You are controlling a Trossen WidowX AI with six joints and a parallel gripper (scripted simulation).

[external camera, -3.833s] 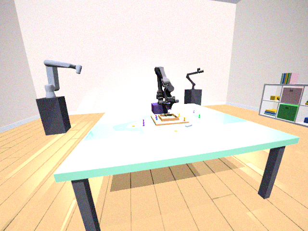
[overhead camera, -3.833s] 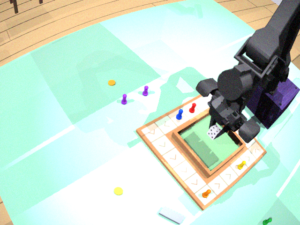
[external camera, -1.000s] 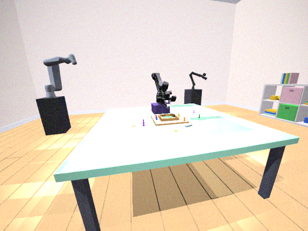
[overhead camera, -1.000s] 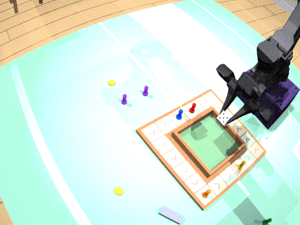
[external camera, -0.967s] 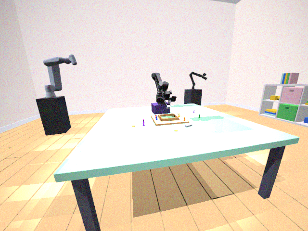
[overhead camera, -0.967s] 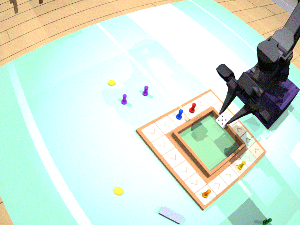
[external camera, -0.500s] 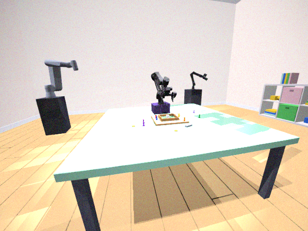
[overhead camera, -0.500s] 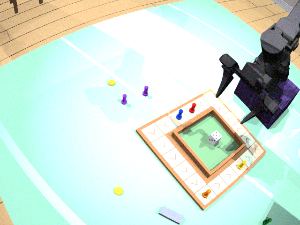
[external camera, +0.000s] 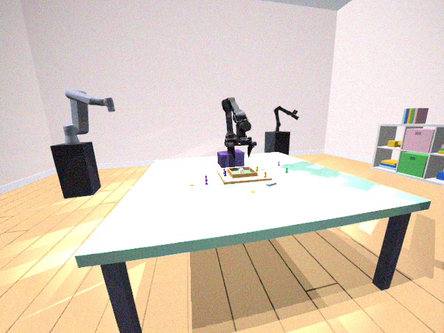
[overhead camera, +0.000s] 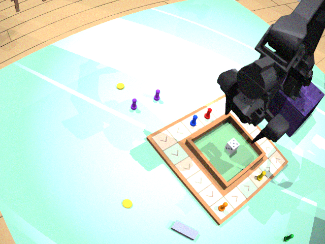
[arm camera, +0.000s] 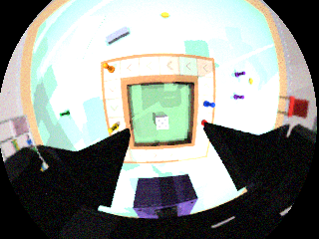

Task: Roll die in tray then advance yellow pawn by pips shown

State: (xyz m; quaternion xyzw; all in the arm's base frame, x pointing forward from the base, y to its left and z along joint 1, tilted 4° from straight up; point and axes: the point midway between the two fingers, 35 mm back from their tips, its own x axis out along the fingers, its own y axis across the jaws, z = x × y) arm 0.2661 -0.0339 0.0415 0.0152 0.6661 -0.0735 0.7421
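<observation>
Right now my gripper tip is 1 cm past the yellow pawn, 12 cm to the right of it and 9 cm above it. Round my gripper tip: die (2 cm behind, 9 cm below); then red pawn (4 cm behind, 10 cm to the right, 9 cm below); then blue pawn (11 cm to the right, 9 cm below).
</observation>
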